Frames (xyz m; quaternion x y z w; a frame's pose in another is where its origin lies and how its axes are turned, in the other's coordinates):
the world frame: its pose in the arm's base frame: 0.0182 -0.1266 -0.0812 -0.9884 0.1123 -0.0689 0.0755
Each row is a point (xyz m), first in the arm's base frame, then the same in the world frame.
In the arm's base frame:
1: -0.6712 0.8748 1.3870
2: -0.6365 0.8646 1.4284
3: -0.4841 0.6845 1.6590
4: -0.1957 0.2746 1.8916
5: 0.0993 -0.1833 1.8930
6: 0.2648 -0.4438 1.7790
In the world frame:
1: -0.7231 -1.0607 -1.4091
2: -0.6823 -1.0650 -1.4457
3: -0.4659 -0.9618 -1.6723
4: -0.0645 -0.6662 -1.9107
5: 0.3269 -0.2877 -1.9281
6: 0.5336 -0.0530 -1.8260

